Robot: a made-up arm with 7 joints.
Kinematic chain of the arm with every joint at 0, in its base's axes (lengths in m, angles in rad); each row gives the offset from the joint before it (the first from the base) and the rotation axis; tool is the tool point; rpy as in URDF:
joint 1: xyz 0 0 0.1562 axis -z
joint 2: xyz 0 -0.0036 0.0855 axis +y
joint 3: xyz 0 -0.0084 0.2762 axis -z
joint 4: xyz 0 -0.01 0.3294 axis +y
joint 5: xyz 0 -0.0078 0.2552 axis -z
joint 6: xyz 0 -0.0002 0.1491 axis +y
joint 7: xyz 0 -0.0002 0.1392 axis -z
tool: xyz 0 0 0 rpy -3.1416 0 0
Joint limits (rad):
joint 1: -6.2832..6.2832
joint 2: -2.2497..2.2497
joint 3: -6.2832..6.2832
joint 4: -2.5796..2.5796
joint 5: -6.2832..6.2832
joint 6: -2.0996..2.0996
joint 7: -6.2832..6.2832
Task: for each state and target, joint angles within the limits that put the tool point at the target. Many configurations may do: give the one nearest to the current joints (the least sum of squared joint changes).
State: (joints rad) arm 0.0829 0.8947 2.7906 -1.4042 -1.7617 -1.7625 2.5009
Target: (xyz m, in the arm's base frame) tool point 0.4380 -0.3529 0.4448
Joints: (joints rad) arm 0.8690 0.6035 3.2250 -1.9343 -1.5674 -1.9611 2.5009
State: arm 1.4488 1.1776 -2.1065 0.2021 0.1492 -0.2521 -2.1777
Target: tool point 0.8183 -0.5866 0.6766
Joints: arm 0.8872 1.2583 -2.0167 0.6220 0.1448 -0.1532 -2.1777
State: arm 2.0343 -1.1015 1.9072 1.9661 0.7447 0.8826 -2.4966
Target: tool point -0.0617 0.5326 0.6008
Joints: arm 2.3505 -0.2998 1.8282 1.7333 0.7657 1.0948 -2.4966
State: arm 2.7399 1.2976 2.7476 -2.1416 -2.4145 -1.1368 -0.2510
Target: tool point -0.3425 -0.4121 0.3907
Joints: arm 2.8692 0.6587 2.5368 -2.2908 -2.3427 -1.3240 -0.2510
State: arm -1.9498 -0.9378 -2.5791 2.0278 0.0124 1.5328 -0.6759
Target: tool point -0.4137 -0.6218 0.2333
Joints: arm -1.4379 -1.0742 -2.4003 1.3328 0.0877 1.2150 -0.6759
